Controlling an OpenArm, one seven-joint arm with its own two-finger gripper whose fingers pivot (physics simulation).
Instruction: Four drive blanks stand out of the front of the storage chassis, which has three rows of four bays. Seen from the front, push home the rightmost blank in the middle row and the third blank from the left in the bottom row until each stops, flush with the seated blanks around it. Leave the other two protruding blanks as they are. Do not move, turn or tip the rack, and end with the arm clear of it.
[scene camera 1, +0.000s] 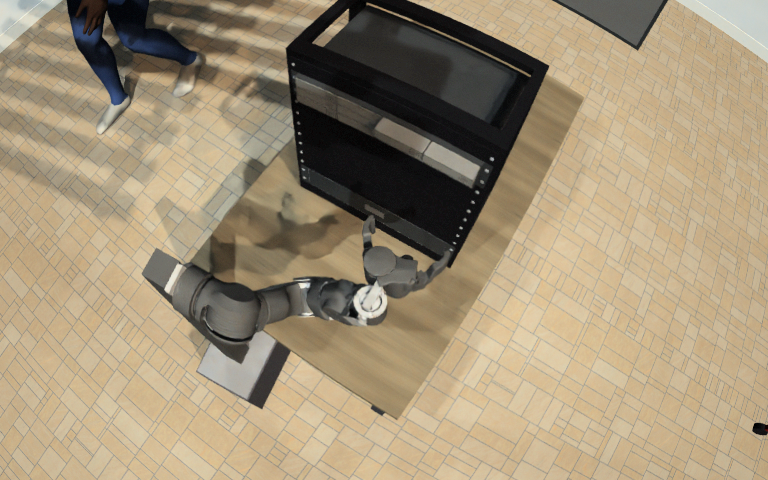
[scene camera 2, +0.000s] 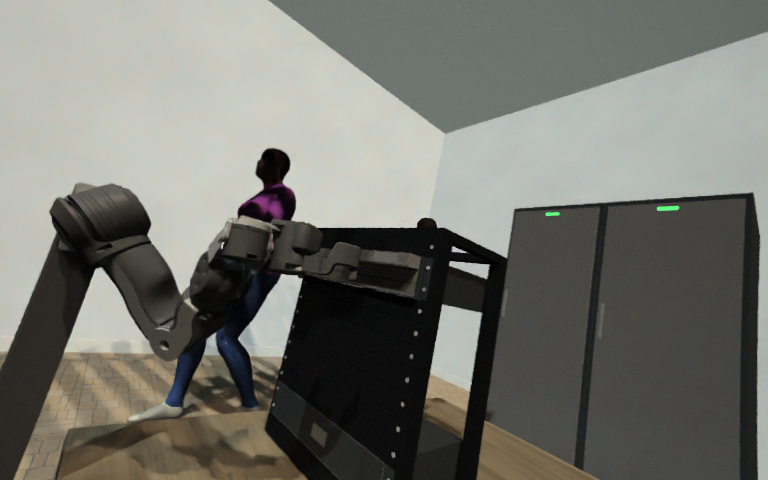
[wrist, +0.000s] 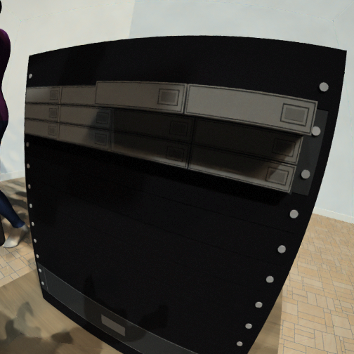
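Note:
The storage chassis (wrist: 314, 150) sits high in the black rack (scene camera 1: 526, 101) (scene camera 2: 421, 339) (wrist: 175, 55). In the wrist view, the middle row's rightmost blank (wrist: 237, 138) is set back, apparently level with the bottom row's rightmost blank (wrist: 235, 170). The bottom row's third blank (wrist: 142, 148) looks in line with its neighbours. The top row's third blank (scene camera 1: 400, 135) (wrist: 132, 95) and rightmost blank (scene camera 1: 453, 161) (scene camera 2: 389, 259) (wrist: 240, 106) protrude. My gripper (scene camera 1: 408, 235) is open and empty, with fingers spread, in front of the rack's right half. The fingers do not show in the wrist view.
The rack stands on a wooden table (scene camera 1: 362, 356) (scene camera 2: 169, 452). The arm reaches in from the front left. A person (scene camera 1: 107, 50) (scene camera 2: 266, 203) stands beyond the rack's left side. Grey cabinets (scene camera 2: 552, 311) stand behind it at the right in the second scene view.

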